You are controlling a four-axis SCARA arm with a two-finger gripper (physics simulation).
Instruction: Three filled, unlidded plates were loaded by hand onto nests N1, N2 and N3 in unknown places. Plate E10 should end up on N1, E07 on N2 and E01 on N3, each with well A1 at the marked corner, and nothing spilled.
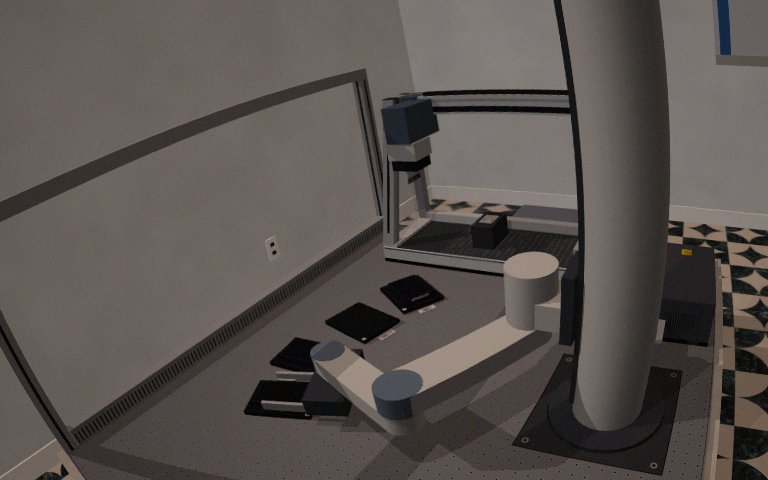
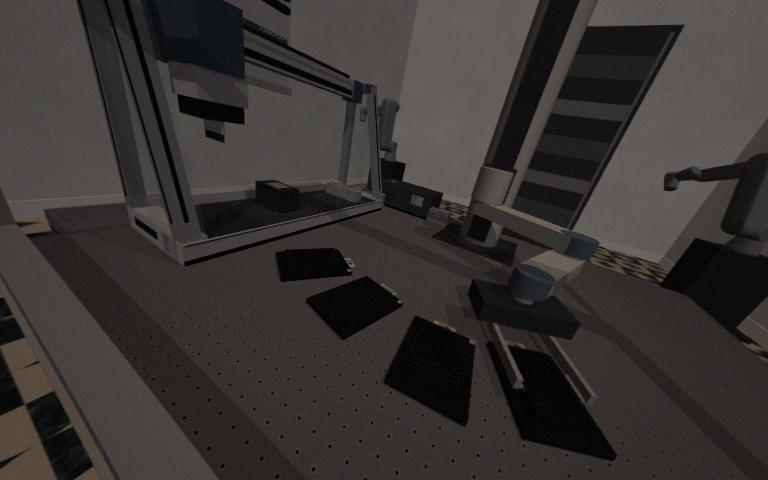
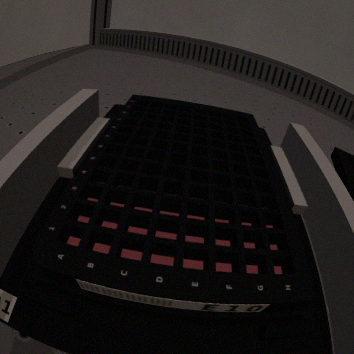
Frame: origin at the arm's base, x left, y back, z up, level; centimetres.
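Seen in the pictures: gripper, fingertip midpoint: [image 1: 270, 389] [image 2: 554, 392] [image 3: 192, 119]; arm's base, link origin: [image 1: 606, 411] [image 2: 475, 243].
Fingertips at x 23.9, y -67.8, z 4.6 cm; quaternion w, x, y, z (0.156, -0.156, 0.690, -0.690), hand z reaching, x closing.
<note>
Offsets run from my fingertips to a thing's middle. "pt": to the spot under its first point.
My gripper [image 1: 271, 389] [image 2: 553, 389] [image 3: 192, 119] is shut on plate E10 @(dx -1.0, dy +2.1, dz -1.3 cm) [image 1: 287, 391] [image 2: 544, 379] [image 3: 195, 235], with one finger pad against each long side. The plate looks level; red liquid shows in its near wells, and its A1 corner is on the same side as the nest's A1 tag @(pt dx +0.3, dy +11.2, dz -2.1 cm) [image 3: 6, 306]. It is low over or in the nearest nest [image 2: 600, 448] [image 3: 50, 320]; whether it is seated is too dark to tell. A plate with faint red wells @(dx -16.8, dy -4.0, dz -1.4 cm) [image 2: 436, 362] is on the neighbouring nest. Another dark plate @(dx -52.5, dy +3.0, dz -1.4 cm) [image 1: 413, 289] [image 2: 311, 261] is on the farthest nest. Their names are unreadable.
A flat black nest @(dx -35.5, dy -1.5, dz -2.4 cm) [image 1: 362, 321] [image 2: 353, 305] lies between the two other plates; no plate can be made out on it. A gantry machine @(pt dx -68.9, dy +3.7, dz -0.5 cm) [image 1: 441, 260] [image 2: 271, 237] stands behind, with a dark box @(pt dx -75.4, dy +17.1, dz +7.0 cm) [image 1: 488, 232] [image 2: 277, 195] on its deck. The arm's column [image 1: 620, 226] stands at the right.
</note>
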